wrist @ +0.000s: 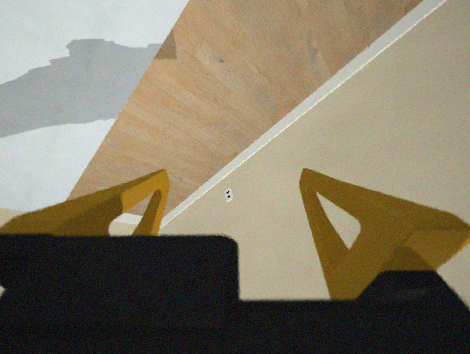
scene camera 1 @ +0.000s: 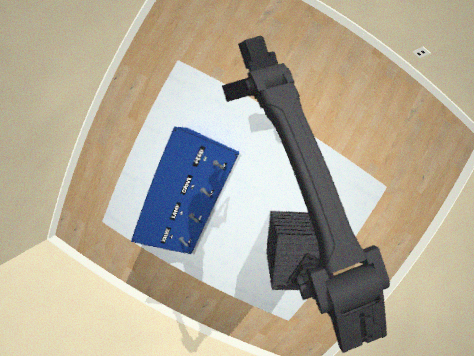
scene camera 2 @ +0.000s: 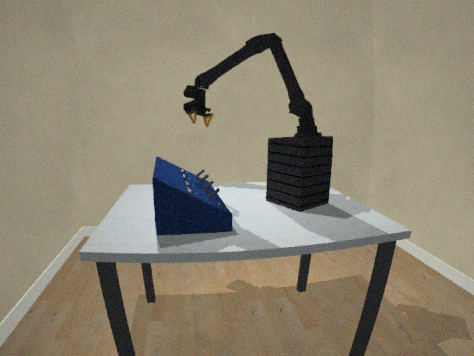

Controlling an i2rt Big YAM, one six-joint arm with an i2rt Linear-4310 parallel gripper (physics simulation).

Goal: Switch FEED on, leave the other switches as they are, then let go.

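Seen in the pictures: gripper, between the fingertips: [wrist: 234, 176] [scene camera 2: 200, 125]; arm's base, origin of its link: [scene camera 1: 306, 271] [scene camera 2: 307, 136].
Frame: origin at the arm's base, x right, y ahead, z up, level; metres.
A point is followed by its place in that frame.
A blue sloped switch box [scene camera 1: 159, 192] @(y 0.596, x -0.056, z -0.126 m) [scene camera 2: 187, 215] @(y 0.511, x -0.297, z -0.230 m) stands on the white table, with several grey toggle levers in a row. The FEED lever [scene camera 1: 219, 165] @(y 0.448, x 0.140, z -0.175 m) is at the top end of the row in the first scene view; below it come the DRIVE lever [scene camera 1: 206, 192] @(y 0.441, x 0.024, z -0.176 m), the LAMP lever [scene camera 1: 195, 218] @(y 0.429, x -0.094, z -0.176 m) and the VALVE lever [scene camera 1: 185, 242] @(y 0.416, x -0.212, z -0.175 m). Their on/off positions are too small to tell. My gripper [scene camera 2: 200, 124] @(y 0.436, x 0.470, z 0.027 m) [wrist: 234, 176] @(y 0.436, x 0.470, z 0.027 m) is open and empty, high above the table and well apart from the levers. Its fingers are hidden in the first scene view. The box does not show in the wrist view.
The black ribbed pedestal [scene camera 1: 290, 250] @(y 0.096, x 0.038, z -0.009 m) [scene camera 2: 299, 172] @(y 0.076, x -0.110, z -0.135 m) carries the arm and stands on the table [scene camera 1: 150, 125] @(y 0.808, x 0.122, z -0.295 m) [scene camera 2: 115, 210] @(y 0.816, x -0.041, z -0.295 m) [wrist: 45, 165] @(y -0.031, x 0.361, z -0.295 m), to the right of the box. The upper arm [scene camera 1: 310, 170] @(y 0.312, x 0.296, z 0.385 m) stretches over the table. A wall socket [scene camera 1: 422, 52] [wrist: 228, 195] also shows.
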